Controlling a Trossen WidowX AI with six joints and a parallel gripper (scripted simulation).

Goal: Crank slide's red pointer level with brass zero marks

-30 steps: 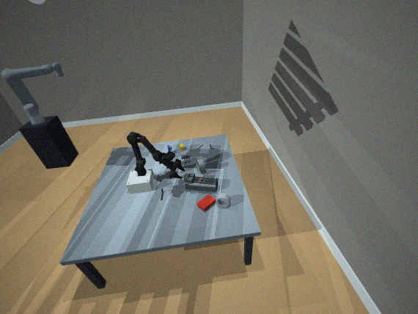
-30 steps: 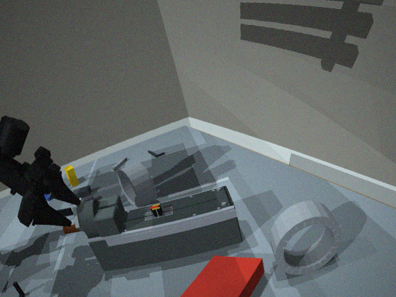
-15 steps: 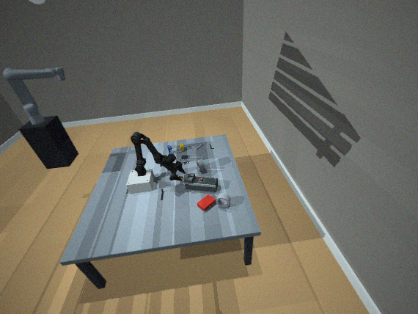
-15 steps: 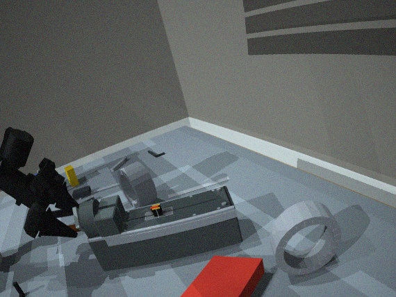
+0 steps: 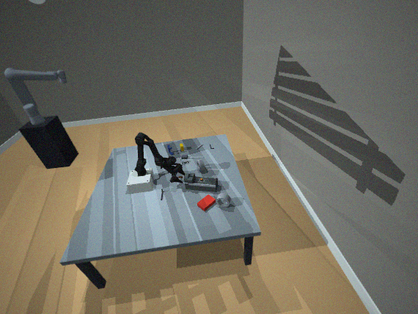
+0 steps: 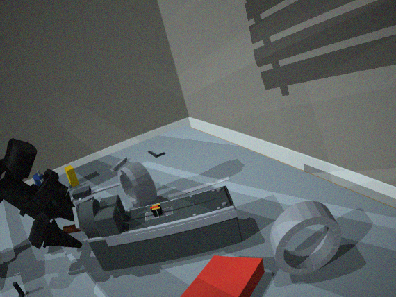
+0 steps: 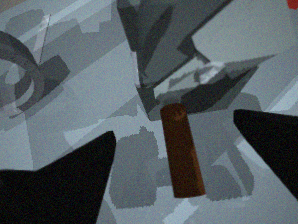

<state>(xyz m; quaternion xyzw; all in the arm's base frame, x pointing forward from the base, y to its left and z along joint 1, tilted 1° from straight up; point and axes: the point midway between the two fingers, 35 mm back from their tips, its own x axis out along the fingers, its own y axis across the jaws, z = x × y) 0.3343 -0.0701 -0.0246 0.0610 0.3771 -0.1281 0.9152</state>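
Right now the brown handle is 2 cm behind my gripper tip and 2 cm above it. From my gripper tip the other things lie so: yellow block 53 cm to the left, 3 cm behind, 2 cm below; blue clamp 48 cm to the left, 15 cm behind; red pointer 15 cm ahead, 7 cm to the right, 3 cm above.
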